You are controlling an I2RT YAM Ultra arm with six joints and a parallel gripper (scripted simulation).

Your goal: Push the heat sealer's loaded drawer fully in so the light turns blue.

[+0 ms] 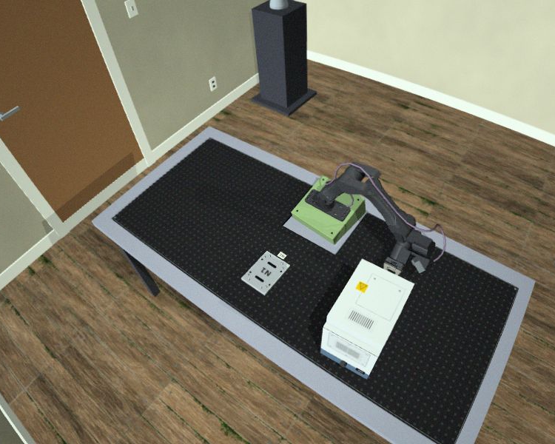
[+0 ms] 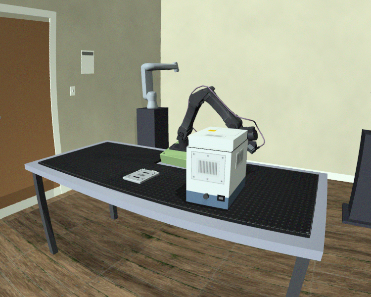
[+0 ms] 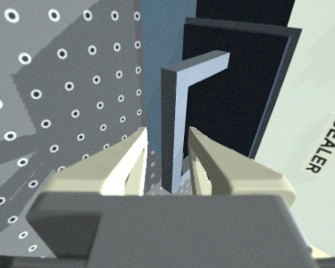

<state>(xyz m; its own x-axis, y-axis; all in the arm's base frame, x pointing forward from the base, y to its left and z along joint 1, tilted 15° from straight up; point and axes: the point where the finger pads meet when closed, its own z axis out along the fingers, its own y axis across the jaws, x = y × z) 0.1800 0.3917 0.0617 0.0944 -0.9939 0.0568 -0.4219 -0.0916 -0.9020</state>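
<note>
The sealer drawer is 12 cm ahead of my hand, 1 cm to the left of it and 1 cm below it.
</note>
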